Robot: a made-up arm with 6 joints. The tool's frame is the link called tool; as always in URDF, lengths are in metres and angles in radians. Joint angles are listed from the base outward. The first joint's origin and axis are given. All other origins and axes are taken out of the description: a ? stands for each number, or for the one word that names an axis. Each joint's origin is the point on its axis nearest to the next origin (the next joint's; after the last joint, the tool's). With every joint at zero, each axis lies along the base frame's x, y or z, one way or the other. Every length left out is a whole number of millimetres.
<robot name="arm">
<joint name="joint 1" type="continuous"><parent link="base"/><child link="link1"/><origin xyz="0 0 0.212" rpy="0 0 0"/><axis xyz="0 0 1"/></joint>
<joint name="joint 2" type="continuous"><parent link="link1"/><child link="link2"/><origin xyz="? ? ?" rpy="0 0 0"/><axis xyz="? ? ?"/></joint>
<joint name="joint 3" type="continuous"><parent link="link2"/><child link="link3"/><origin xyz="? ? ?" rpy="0 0 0"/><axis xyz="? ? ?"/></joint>
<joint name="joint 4" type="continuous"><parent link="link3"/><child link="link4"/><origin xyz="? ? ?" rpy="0 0 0"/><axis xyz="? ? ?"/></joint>
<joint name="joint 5" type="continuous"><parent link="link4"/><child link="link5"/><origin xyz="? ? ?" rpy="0 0 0"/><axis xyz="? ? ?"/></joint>
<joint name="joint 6" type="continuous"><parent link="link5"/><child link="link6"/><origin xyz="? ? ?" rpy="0 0 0"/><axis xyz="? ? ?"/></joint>
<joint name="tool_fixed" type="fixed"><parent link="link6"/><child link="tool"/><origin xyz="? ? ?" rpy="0 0 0"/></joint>
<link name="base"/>
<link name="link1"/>
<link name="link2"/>
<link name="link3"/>
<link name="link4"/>
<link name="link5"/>
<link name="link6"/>
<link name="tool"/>
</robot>
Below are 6 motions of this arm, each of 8 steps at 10 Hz.
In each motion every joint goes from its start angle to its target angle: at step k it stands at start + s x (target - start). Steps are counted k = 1, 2, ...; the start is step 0. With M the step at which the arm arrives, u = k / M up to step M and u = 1 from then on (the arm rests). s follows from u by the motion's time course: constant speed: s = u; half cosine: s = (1 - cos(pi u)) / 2; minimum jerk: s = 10 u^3 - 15 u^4 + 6 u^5.
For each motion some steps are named. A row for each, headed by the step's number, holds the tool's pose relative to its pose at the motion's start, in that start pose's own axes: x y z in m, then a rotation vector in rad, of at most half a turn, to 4 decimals.
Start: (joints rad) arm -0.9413 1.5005 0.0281 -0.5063 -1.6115 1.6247
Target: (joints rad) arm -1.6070 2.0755 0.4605 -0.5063 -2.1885 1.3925
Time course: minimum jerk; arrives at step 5
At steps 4, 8:
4: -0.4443 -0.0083 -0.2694 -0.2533 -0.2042 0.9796
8: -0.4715 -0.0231 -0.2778 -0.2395 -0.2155 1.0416

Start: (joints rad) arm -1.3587 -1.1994 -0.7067 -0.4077 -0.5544 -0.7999
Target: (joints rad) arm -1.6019 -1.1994 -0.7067 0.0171 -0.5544 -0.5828
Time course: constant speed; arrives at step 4
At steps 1, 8:
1: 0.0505 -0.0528 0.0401 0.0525 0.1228 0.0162
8: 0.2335 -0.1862 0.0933 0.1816 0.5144 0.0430

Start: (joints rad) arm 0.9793 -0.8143 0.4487 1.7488 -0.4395 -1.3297
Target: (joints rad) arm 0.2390 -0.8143 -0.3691 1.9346 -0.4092 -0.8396
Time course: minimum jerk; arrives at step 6
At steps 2, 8:
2: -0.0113 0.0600 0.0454 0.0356 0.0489 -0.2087
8: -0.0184 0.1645 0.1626 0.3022 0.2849 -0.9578

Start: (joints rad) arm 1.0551 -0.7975 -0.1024 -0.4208 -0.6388 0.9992
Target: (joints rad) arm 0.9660 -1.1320 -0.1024 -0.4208 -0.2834 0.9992
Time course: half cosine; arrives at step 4
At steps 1, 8:
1: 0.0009 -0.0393 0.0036 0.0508 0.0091 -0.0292
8: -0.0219 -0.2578 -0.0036 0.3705 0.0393 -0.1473

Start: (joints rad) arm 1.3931 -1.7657 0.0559 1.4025 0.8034 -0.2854
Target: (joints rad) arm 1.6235 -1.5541 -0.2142 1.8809 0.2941 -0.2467
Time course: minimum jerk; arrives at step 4
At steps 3, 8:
3: 0.5561 0.2709 0.0005 -0.4831 0.7861 -0.1849
8: 0.6198 0.2993 -0.0300 -0.5448 0.8791 -0.1876

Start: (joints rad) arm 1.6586 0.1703 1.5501 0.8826 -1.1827 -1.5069
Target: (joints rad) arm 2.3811 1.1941 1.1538 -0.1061 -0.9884 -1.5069
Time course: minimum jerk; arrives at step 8
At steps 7, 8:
7: 0.7921 0.6094 0.0246 -0.9623 1.1904 -0.6921
8: 0.8031 0.6137 0.0126 -0.9831 1.2085 -0.6951

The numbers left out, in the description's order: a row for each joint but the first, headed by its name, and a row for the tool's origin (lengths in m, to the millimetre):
joint 2: xyz 0.356 0.066 0, axis 0 1 0
joint 3: xyz 0.05 0 0.17, axis 0 0 -1
joint 4: xyz 0.039 -0.468 0, axis 0 1 0
joint 5: xyz -0.075 0 0.116, axis 1 0 0
joint 6: xyz 0 -0.256 0.385, axis 0 0 -1
tool: xyz -0.032 0.096 0

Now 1 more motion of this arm.
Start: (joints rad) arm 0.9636 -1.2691 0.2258 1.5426 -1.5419 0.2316
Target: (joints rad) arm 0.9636 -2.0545 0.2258 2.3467 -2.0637 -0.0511
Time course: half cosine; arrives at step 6
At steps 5, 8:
5: -0.1051 0.3013 -0.0141 -0.5237 -0.2104 0.2582
8: -0.1091 0.3235 -0.0191 -0.5678 -0.2188 0.2729

